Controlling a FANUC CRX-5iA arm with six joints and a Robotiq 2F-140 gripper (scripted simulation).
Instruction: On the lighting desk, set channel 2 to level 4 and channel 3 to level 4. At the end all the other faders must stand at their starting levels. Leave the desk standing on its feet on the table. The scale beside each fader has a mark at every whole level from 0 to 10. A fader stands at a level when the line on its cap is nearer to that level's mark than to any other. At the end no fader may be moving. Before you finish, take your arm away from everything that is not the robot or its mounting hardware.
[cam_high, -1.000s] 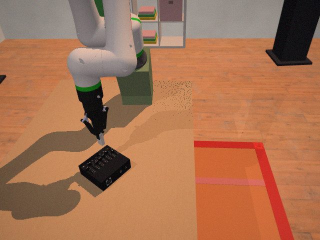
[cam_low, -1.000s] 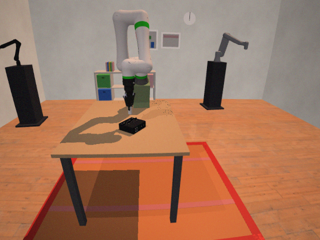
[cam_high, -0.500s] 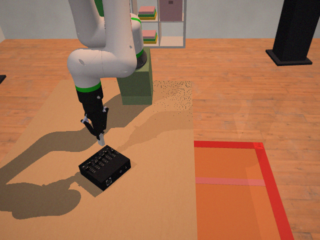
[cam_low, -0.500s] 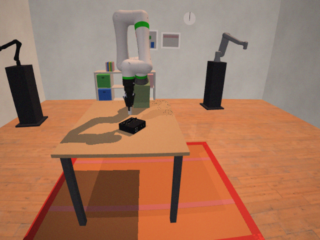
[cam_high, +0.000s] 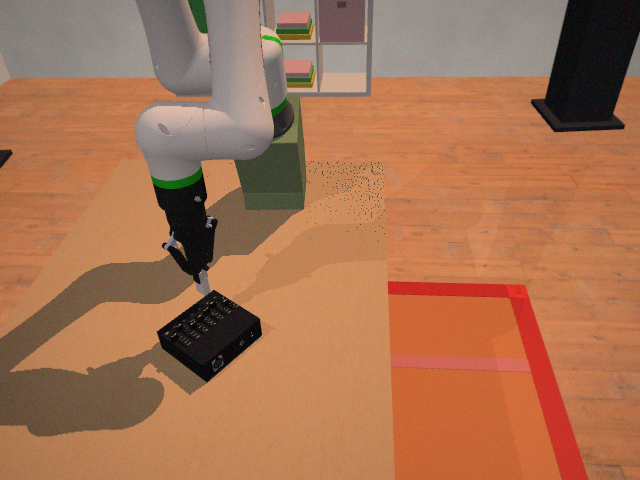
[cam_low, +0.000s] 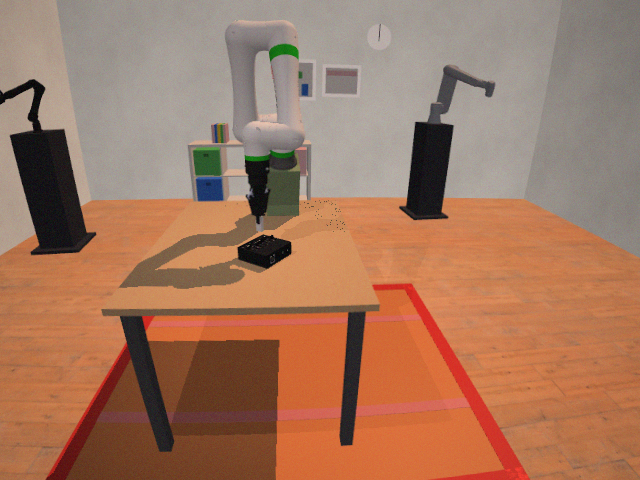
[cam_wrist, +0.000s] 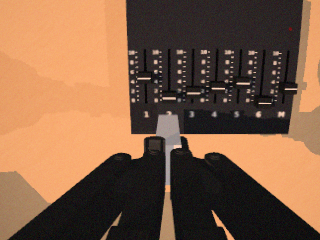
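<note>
My gripper is now 2 cm short of the channel 2 fader cap, 2 cm to the right of it and 5 cm above it. The rest, counted from my hand: channel 1 fader cap: 1 cm ahead, 5 cm to the left, 5 cm below; channel 6 fader cap: 8 cm ahead, 4 cm to the right, 5 cm below; channel 3 fader cap: 4 cm ahead, 1 cm to the left, 5 cm below.
</note>
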